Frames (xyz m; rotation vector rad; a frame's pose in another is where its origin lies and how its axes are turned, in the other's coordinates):
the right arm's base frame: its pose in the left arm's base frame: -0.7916 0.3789 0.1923 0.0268 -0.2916 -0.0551
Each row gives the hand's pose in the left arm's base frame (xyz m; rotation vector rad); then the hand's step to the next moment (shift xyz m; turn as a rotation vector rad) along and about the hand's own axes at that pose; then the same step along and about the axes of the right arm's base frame.
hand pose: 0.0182 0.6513 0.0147 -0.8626 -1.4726 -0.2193
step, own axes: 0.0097 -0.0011 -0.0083 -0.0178 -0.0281 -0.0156
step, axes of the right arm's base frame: 0.0099 -0.0016 0.0080 -0.0065 -0.0361 -0.0008
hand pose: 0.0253 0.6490 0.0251 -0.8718 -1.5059 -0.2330
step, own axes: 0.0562 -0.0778 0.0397 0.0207 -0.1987 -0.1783
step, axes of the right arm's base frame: -0.0491 -0.0089 0.0911 0.0599 -0.2347 0.1141
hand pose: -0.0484 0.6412 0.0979 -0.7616 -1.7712 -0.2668
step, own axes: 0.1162 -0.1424 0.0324 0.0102 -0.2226 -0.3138
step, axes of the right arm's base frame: -0.0868 -0.0521 0.1567 0.1649 -0.3230 0.1288
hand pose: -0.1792 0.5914 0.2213 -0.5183 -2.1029 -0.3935
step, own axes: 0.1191 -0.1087 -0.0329 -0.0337 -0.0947 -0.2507
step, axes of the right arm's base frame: -0.0511 -0.0841 0.1319 0.1800 -0.1933 0.0566
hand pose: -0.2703 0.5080 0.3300 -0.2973 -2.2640 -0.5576
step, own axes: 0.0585 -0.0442 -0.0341 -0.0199 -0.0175 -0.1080
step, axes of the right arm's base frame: -0.0155 -0.0527 0.0593 0.0891 -0.0624 0.0233
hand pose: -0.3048 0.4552 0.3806 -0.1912 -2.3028 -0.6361
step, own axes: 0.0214 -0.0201 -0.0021 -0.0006 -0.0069 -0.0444
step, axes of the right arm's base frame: -0.0161 -0.0202 0.0141 0.0330 -0.0258 0.0162
